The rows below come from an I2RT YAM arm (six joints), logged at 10 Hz.
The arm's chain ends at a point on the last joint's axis. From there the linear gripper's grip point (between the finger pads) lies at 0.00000 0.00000 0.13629 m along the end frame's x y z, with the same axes.
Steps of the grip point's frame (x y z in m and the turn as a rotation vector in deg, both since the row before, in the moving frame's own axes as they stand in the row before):
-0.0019 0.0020 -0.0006 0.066 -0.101 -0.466
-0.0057 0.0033 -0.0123 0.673 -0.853 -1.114
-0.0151 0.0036 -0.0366 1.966 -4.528 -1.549
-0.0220 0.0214 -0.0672 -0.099 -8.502 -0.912
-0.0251 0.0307 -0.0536 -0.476 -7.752 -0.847
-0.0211 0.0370 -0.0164 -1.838 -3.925 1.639
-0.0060 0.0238 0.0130 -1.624 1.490 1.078
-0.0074 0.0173 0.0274 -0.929 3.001 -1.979
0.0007 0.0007 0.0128 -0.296 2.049 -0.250
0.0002 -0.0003 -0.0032 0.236 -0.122 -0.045
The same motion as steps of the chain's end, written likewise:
-0.0017 0.0022 -0.0006 0.066 -0.101 -0.466
-0.0037 0.0049 -0.0123 0.673 -0.853 -1.114
-0.0043 0.0081 -0.0361 1.966 -4.528 -1.549
-0.0019 0.0210 -0.0657 -0.099 -8.502 -0.912
-0.0067 0.0294 -0.0523 -0.476 -7.752 -0.847
-0.0117 0.0328 -0.0160 -1.838 -3.925 1.639
-0.0095 0.0199 0.0131 -1.624 1.490 1.078
-0.0146 0.0152 0.0276 -0.929 3.001 -1.979
-0.0042 0.0000 0.0129 -0.296 2.049 -0.250
0.0005 0.0003 -0.0032 0.236 -0.122 -0.045

